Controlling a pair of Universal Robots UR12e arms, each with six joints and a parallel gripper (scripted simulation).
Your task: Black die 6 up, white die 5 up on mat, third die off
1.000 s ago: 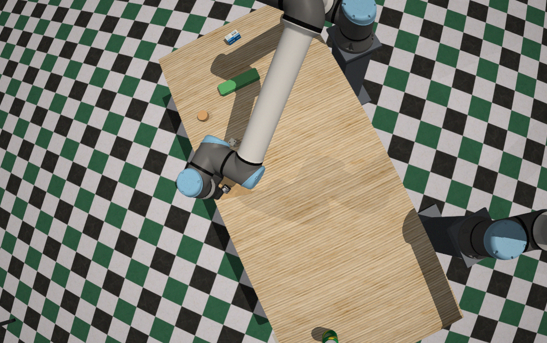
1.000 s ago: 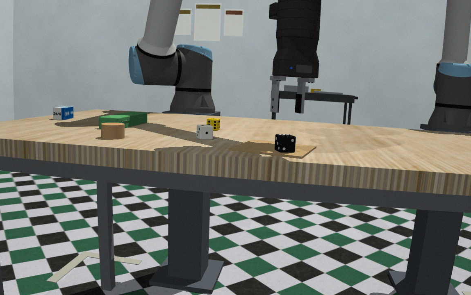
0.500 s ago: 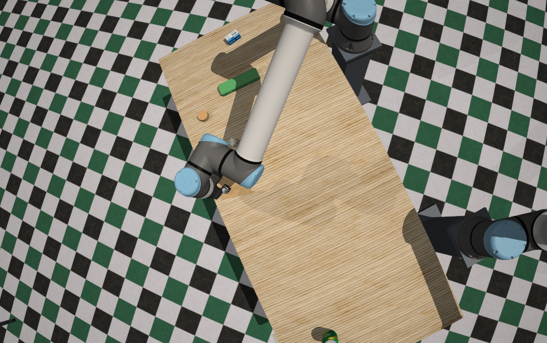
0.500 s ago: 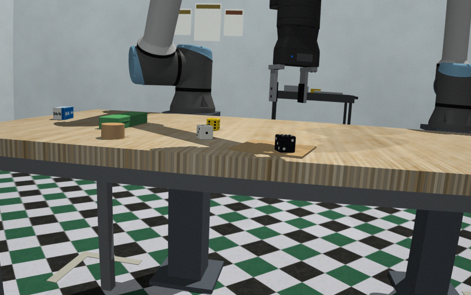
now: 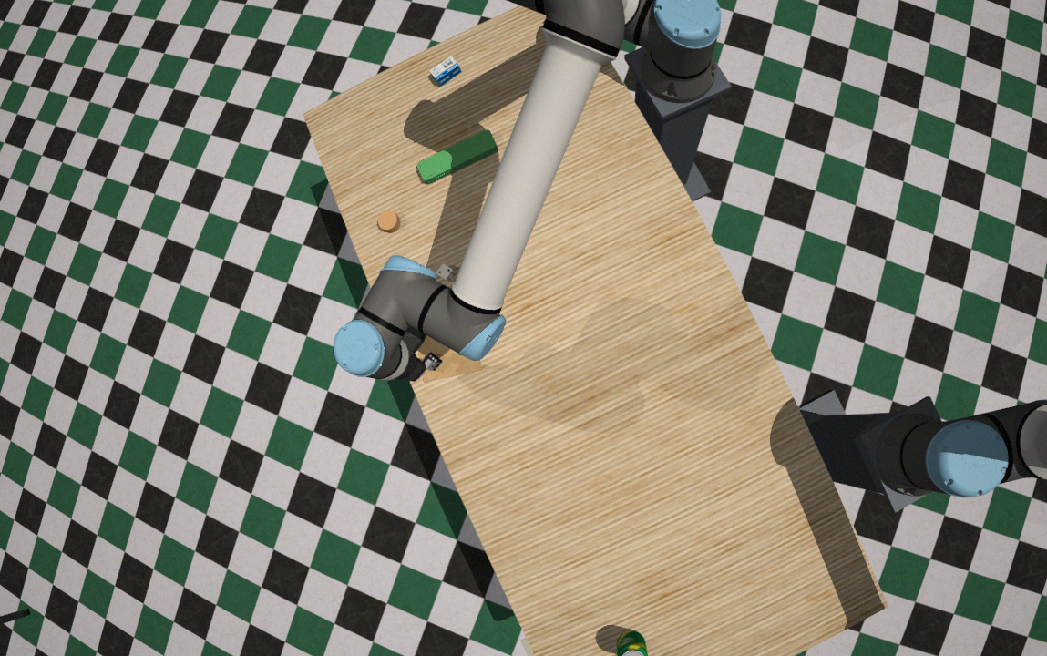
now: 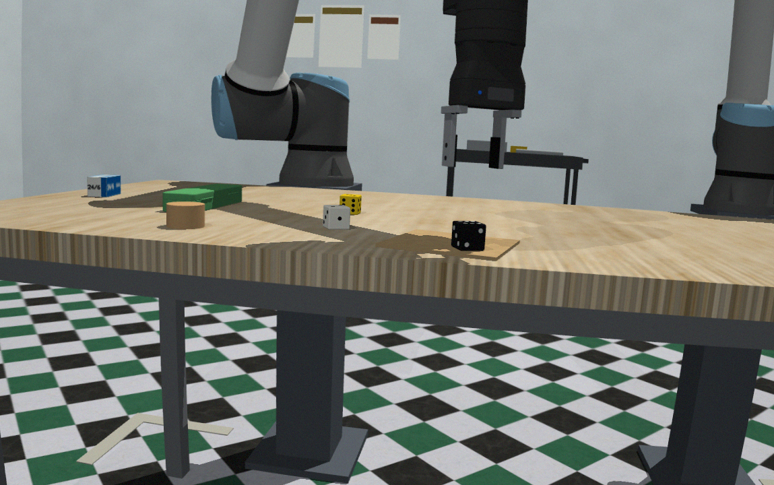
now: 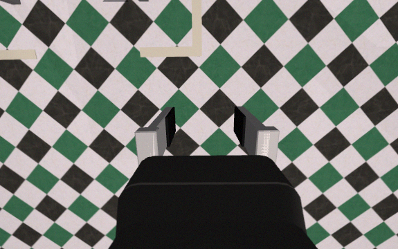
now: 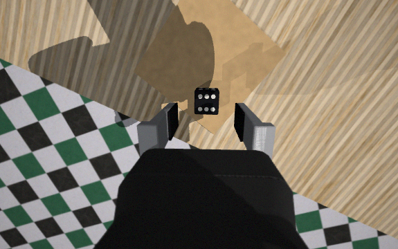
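Note:
Now: right hand 12 cm past the white die, 17 cm to the left of it and 10 cm above it. Round my right hand: yellow die 29 cm behind, 18 cm to the right, 10 cm below; tan mat 4 cm behind, 2 cm to the right, 11 cm below; black die 9 cm below.

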